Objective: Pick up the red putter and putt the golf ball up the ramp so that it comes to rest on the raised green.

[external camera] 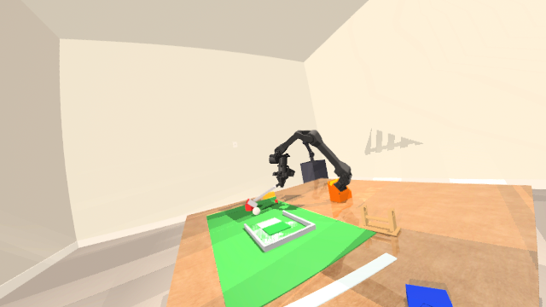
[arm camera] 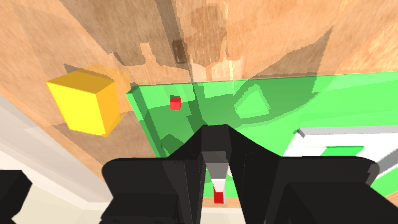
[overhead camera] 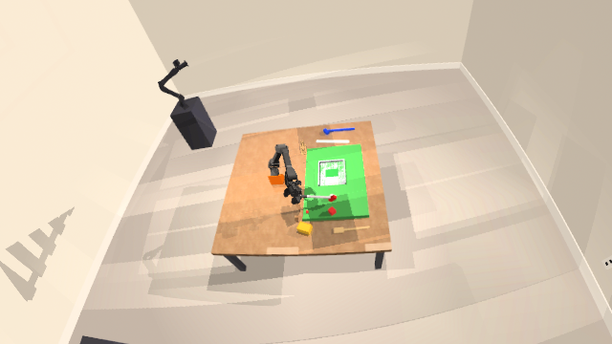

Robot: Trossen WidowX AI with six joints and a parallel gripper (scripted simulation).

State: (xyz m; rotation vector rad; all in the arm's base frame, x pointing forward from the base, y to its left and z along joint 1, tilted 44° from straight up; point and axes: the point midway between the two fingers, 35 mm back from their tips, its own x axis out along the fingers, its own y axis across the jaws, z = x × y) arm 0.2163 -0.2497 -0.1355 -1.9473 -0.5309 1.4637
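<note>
The small red piece is 30 mm ahead of my gripper tip, 60 mm to the right of it and 90 mm below it. Also, from my gripper tip: yellow block: 10 mm ahead, 200 mm to the right, 80 mm below; white golf ball: 220 mm ahead, 40 mm to the left, 80 mm below; red putter: 110 mm ahead, 10 mm below.
</note>
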